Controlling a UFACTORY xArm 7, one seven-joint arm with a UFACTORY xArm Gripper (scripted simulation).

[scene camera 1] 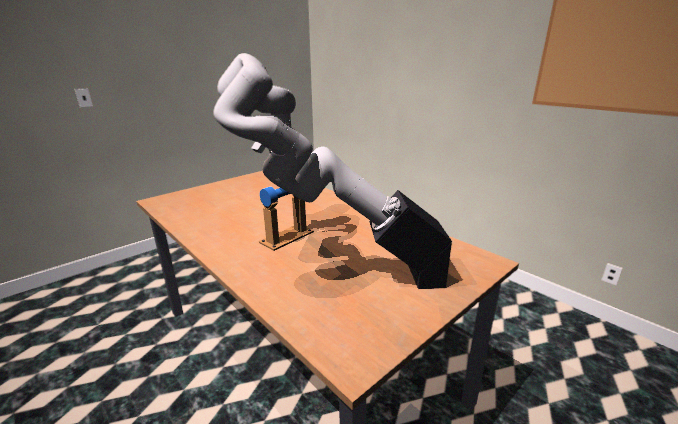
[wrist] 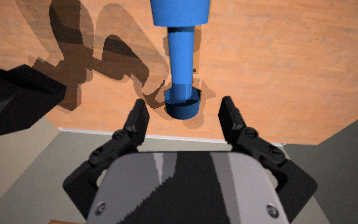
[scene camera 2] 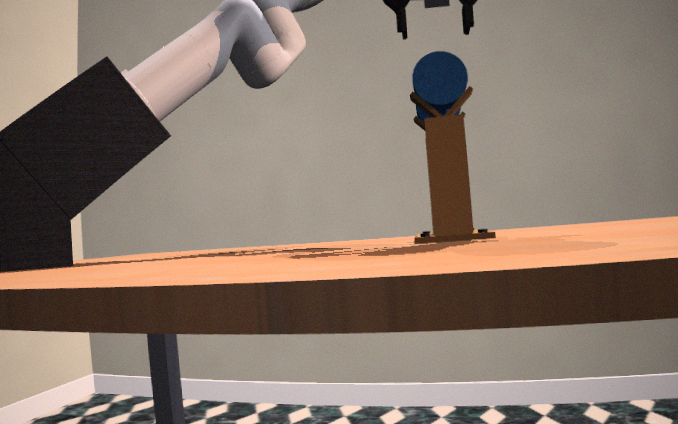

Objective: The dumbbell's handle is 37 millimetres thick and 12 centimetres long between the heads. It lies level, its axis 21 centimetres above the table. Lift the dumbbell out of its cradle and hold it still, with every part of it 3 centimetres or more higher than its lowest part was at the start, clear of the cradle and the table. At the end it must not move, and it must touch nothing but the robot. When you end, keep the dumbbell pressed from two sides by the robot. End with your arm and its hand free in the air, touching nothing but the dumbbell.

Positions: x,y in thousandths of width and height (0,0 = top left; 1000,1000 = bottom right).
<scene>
I see my gripper (wrist: 513,475) and a blue dumbbell (scene camera 2: 650,185).
</scene>
